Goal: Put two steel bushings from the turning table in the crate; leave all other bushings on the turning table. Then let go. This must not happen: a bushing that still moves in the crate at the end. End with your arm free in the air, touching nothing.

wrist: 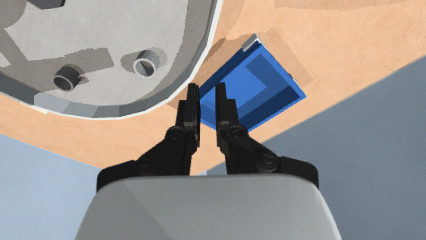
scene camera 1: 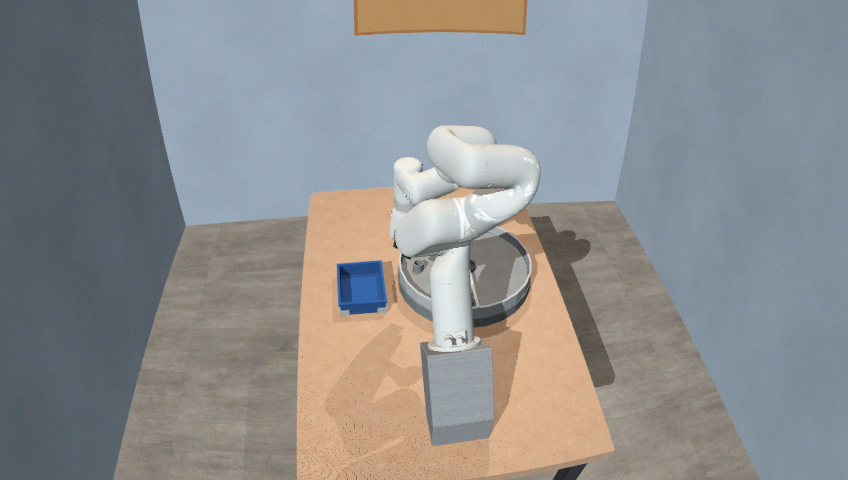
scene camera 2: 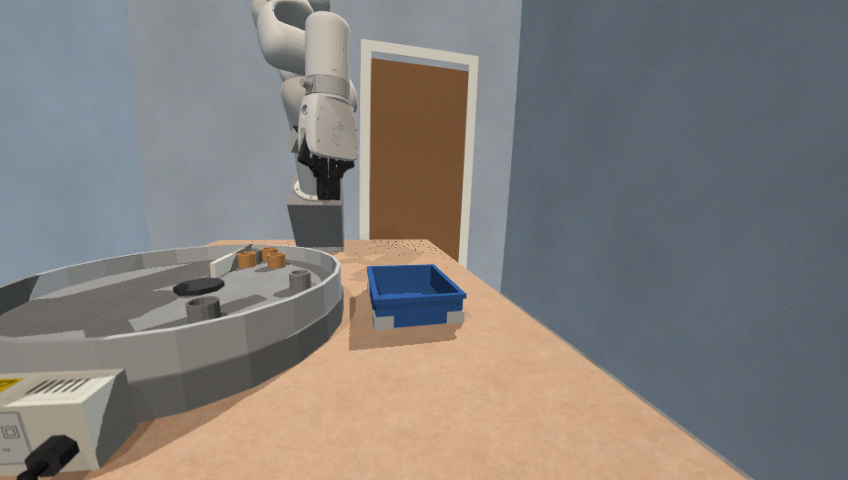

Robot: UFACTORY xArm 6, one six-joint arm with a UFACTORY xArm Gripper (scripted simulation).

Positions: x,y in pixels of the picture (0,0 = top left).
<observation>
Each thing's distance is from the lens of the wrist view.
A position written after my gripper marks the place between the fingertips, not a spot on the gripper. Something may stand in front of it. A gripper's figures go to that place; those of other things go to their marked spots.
my gripper [wrist: 207,97]: 0.14 m
blue crate [wrist: 262,90]: 0.39 m
grey turning table [wrist: 102,48]: 0.31 m
The marked spots on the blue crate and the grey turning table are 0.30 m apart.
</observation>
